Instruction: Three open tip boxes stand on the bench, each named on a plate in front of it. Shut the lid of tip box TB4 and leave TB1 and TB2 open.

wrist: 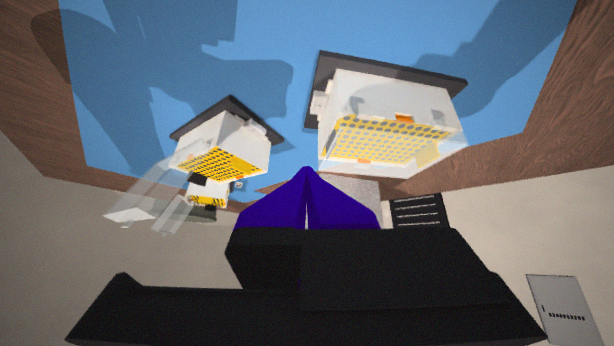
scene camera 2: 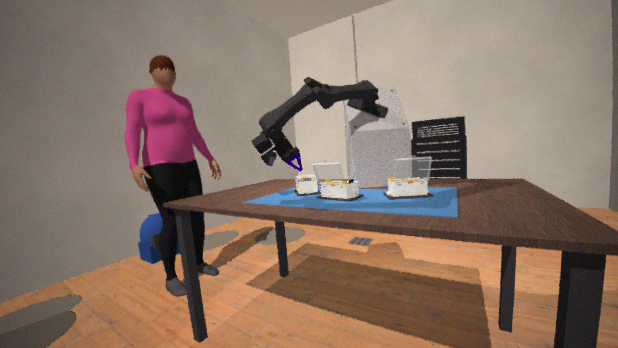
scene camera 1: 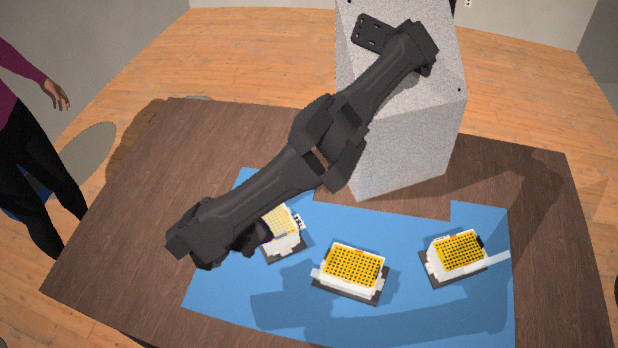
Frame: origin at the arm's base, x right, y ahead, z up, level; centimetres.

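Where they show: gripper, fingertip midpoint: (wrist: 306, 173) (scene camera 2: 301, 170) (scene camera 1: 271, 238); arm's base at its link origin: (scene camera 2: 367, 107) (scene camera 1: 394, 45).
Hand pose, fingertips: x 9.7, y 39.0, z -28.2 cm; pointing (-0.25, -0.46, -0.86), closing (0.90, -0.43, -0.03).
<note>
Things, the pixels of their top centre, and the offset from my fingertips. "pt": a spot on its surface instead. Level surfaces: height alone.
- left tip box at its top centre: (wrist: 376, 165) (scene camera 1: 275, 212) (scene camera 2: 308, 176) dx +4.6, dy -8.1, dz -3.5 cm
- small plate at a spot on its surface: (scene camera 1: 298, 220) pt dx +1.8, dy -12.9, dz -11.0 cm
- middle box at its top centre: (wrist: 224, 175) (scene camera 1: 355, 260) (scene camera 2: 340, 180) dx -16.9, dy -5.8, dz -4.6 cm
- right box at its top centre: (scene camera 1: 458, 244) (wrist: 213, 204) (scene camera 2: 405, 177) dx -37.4, dy -19.8, dz -4.6 cm
- blue mat at its surface level: dz -11.2 cm
- brown table at its surface level: dz -11.6 cm
The left tip box (scene camera 1: 282, 245) (scene camera 2: 306, 186) (wrist: 385, 97) has a small plate (scene camera 1: 298, 220) that seems to read TB4, though it is blurred. In the wrist view its clear lid (wrist: 452, 145) lies over the yellow rack; whether it is fully seated I cannot tell. My gripper (scene camera 1: 270, 236) (scene camera 2: 300, 170) (wrist: 306, 173) is shut and empty, its purple tips just above and beside this box. The middle box (scene camera 1: 352, 270) (scene camera 2: 340, 190) and the right box (scene camera 1: 457, 257) (scene camera 2: 408, 188) have raised clear lids. Which is TB1 or TB2 is unreadable.
The boxes stand on dark bases on a blue mat (scene camera 1: 220, 295) (scene camera 2: 440, 207) on a brown table (scene camera 1: 100, 250) (scene camera 2: 525, 215). The arm reaches over the mat from a grey speckled pedestal (scene camera 1: 410, 155) (scene camera 2: 382, 155). A person (scene camera 2: 167, 130) stands beyond the table's left side.
</note>
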